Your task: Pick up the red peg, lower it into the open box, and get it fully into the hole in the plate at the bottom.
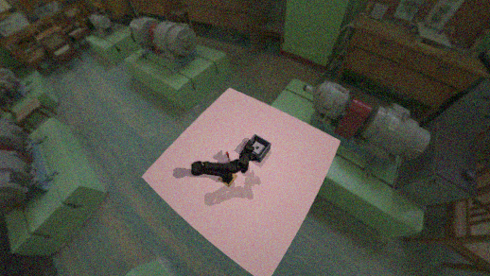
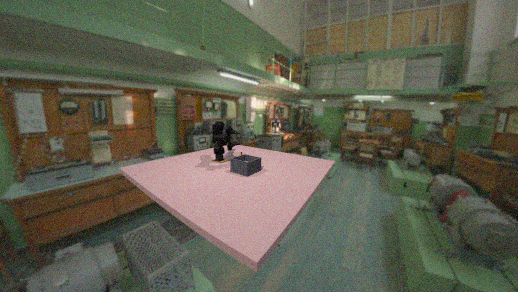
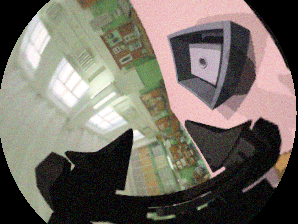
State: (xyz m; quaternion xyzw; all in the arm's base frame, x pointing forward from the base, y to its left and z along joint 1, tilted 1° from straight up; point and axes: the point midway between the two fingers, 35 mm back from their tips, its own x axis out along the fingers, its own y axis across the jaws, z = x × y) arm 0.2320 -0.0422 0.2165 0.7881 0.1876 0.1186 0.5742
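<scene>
Now: the red peg 100 mm behind my gripper tip, 140 mm to the left of it and 190 mm below it. Round my gripper tip: dark grey box: 80 mm ahead, 30 mm to the right, 200 mm below; then plate: 80 mm ahead, 30 mm to the right, 180 mm below.
</scene>
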